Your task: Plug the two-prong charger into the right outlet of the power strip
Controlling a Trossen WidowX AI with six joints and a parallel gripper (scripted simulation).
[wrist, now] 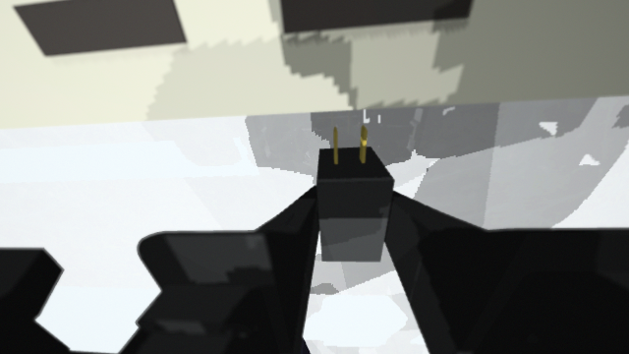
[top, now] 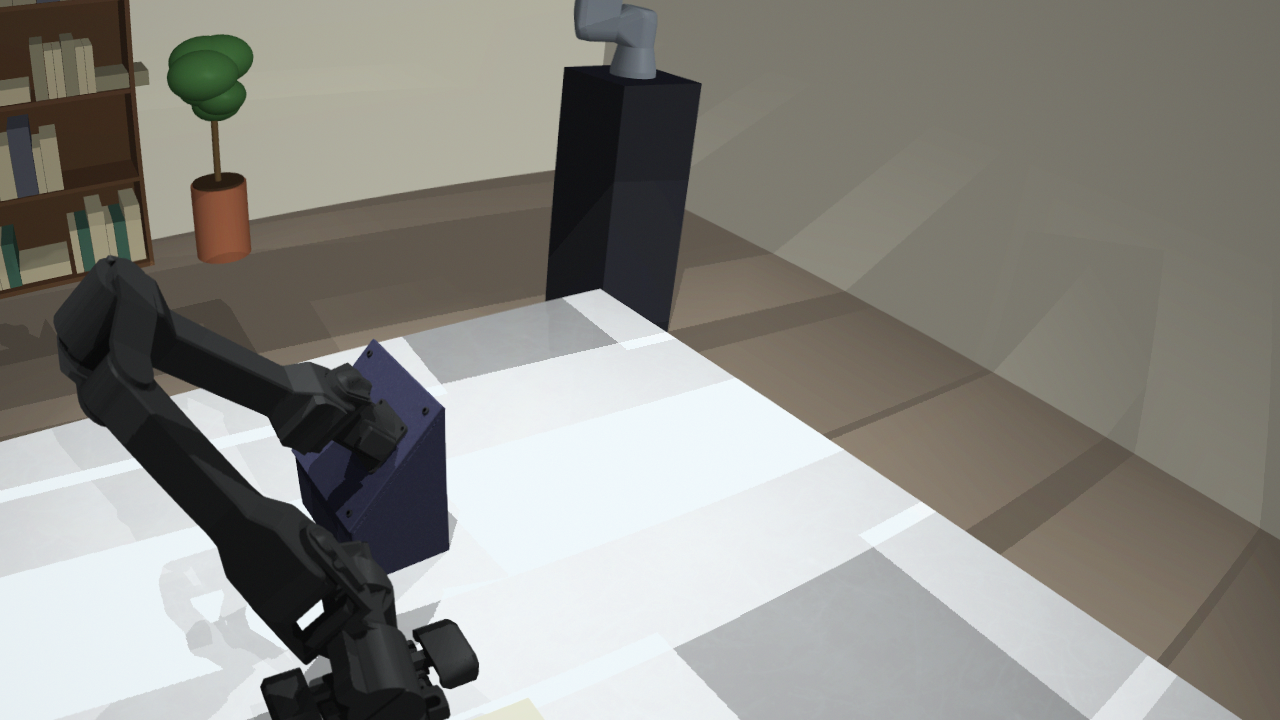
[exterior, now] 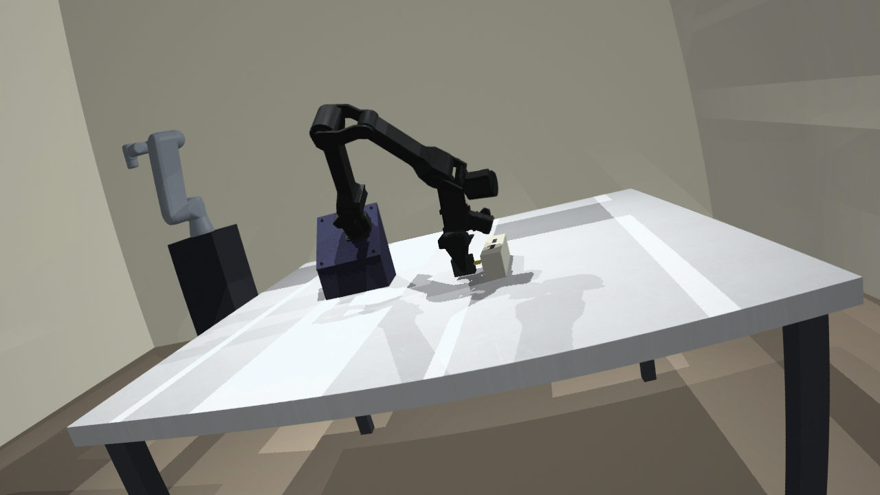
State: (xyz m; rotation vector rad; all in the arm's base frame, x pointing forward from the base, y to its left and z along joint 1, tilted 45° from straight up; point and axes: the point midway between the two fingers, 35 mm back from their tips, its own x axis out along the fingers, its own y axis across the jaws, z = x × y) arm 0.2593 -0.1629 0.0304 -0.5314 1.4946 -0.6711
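The black two-prong charger lies 20 mm ahead of my gripper tip and 10 mm above it.
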